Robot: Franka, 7 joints.
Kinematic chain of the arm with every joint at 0, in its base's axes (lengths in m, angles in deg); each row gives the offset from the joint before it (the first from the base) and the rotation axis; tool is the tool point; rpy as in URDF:
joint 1: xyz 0 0 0.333 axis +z
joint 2: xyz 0 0 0 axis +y
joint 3: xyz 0 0 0.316 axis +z
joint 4: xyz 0.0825 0 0 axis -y
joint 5: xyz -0.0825 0 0.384 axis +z
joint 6: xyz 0 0 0 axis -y
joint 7: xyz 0.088 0 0 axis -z
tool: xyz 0 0 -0.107 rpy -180 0 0
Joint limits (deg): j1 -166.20..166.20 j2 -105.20..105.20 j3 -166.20..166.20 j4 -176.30..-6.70 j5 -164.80..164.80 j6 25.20..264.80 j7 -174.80..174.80
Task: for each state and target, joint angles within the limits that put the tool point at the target. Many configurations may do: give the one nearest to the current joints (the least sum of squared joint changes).
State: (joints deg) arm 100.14 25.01 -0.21 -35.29 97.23 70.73 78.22
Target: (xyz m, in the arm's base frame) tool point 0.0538 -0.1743 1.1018
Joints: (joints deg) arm 124.40 -27.73 -20.93 -25.38 103.14 74.58 78.22
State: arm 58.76 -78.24 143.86 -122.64 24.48 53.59 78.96
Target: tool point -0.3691 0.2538 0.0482
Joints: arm 30.87 -87.48 120.26 -104.21 21.99 73.90 78.96
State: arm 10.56 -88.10 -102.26 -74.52 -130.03 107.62 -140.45
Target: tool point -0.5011 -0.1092 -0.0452
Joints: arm -27.35 -73.03 -136.11 -111.07 -116.61 90.53 -140.45
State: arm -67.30 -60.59 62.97 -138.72 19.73 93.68 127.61
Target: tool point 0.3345 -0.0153 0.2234
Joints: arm -83.50 -58.48 94.21 -149.12 26.96 99.58 127.61
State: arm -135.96 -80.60 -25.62 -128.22 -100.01 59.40 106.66
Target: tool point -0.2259 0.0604 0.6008
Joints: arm -127.95 -74.54 -14.62 -155.33 -90.59 59.11 106.66
